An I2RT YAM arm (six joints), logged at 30 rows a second.
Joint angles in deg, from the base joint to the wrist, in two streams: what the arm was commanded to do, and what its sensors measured. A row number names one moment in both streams.
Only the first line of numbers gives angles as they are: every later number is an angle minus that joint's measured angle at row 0.
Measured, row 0:
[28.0, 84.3, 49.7, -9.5, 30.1, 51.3]
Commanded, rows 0 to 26:
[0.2, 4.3, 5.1, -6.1, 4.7, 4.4]
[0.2, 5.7, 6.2, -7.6, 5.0, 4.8]
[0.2, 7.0, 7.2, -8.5, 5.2, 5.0]
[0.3, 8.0, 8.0, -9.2, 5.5, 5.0]
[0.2, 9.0, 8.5, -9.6, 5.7, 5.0]
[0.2, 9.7, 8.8, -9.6, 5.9, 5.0]
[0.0, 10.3, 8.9, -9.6, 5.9, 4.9]
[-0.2, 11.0, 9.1, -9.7, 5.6, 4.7]
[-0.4, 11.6, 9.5, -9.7, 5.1, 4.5]
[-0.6, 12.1, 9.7, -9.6, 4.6, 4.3]
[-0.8, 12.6, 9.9, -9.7, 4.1, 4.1]
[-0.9, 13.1, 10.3, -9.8, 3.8, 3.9]
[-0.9, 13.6, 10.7, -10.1, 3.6, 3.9]
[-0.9, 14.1, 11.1, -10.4, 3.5, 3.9]
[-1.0, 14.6, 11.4, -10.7, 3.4, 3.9]
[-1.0, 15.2, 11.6, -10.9, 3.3, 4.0]
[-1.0, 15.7, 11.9, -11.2, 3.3, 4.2]
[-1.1, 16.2, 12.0, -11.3, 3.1, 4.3]
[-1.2, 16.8, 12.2, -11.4, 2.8, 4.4]
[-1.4, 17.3, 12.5, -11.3, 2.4, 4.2]
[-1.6, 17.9, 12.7, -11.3, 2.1, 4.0]
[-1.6, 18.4, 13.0, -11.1, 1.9, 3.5]
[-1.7, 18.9, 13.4, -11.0, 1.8, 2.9]
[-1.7, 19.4, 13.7, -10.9, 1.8, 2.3]
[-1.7, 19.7, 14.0, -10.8, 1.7, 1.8]
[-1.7, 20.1, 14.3, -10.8, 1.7, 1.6]
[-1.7, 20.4, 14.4, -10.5, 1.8, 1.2]
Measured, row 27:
[-1.2, 18.8, 12.4, -10.3, 1.0, 2.3]
